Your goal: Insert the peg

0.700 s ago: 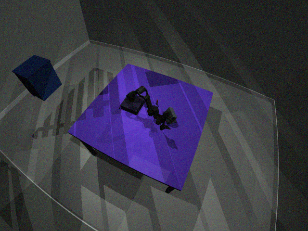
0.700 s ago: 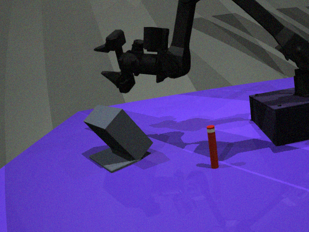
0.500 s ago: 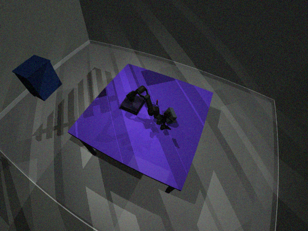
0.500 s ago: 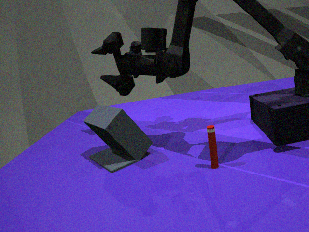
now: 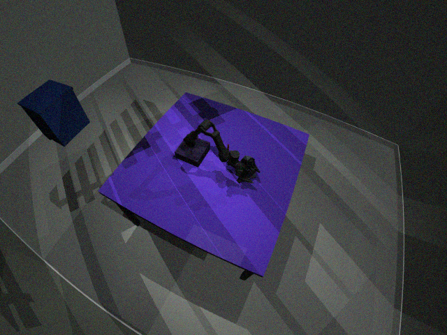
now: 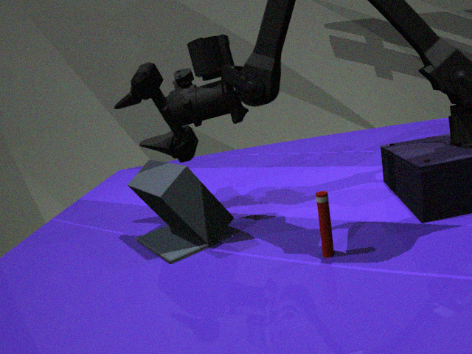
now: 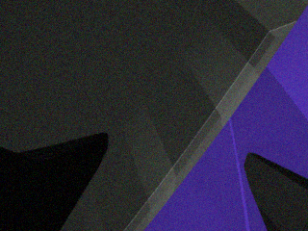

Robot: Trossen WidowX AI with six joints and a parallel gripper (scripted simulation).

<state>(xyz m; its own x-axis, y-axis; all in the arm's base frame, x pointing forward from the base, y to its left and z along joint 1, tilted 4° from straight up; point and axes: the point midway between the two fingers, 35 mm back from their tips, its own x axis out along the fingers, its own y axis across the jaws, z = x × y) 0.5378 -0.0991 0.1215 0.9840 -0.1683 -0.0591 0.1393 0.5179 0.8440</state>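
Now: gripper tip 31 cm past the red peg, 24 cm to the right of it and 12 cm above it. Also, from my gripper tip: grey sloped panel: 11 cm behind, 13 cm to the left, 12 cm below; then grey foot plate: 9 cm behind, 14 cm to the left, 17 cm below.
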